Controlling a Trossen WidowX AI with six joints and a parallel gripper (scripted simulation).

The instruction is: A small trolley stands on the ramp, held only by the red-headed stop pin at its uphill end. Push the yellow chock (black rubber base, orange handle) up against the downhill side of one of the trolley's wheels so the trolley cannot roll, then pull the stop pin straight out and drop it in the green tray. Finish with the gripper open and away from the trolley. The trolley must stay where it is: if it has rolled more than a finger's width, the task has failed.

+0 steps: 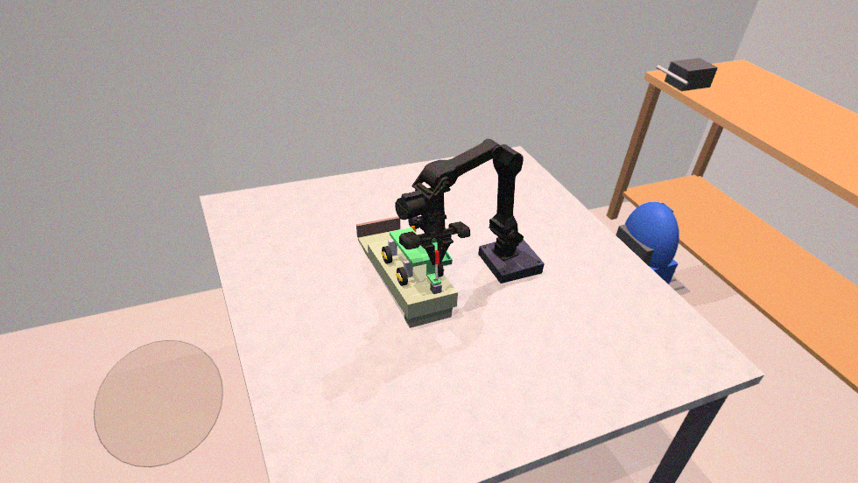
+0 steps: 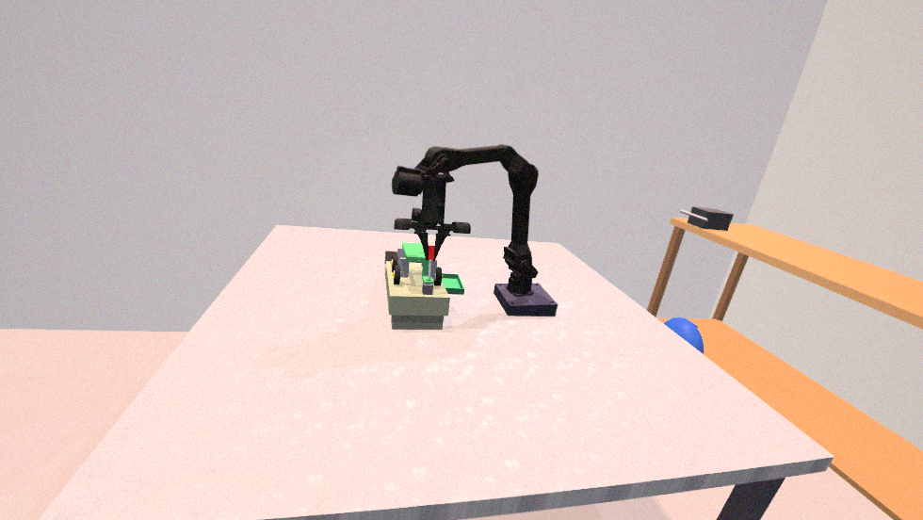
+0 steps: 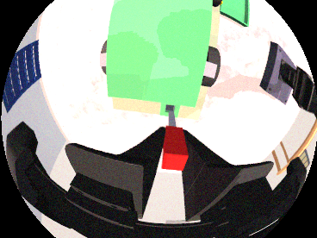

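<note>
Now: the green tray 15 cm behind my gripper tip, 21 cm to the right of it and 18 cm below it. Round my gripper tip: red-headed stop pin (right at my gripper tip); then trolley (11 cm to the right, 6 cm below); then pale ramp block (12 cm to the right, 12 cm below).
</note>
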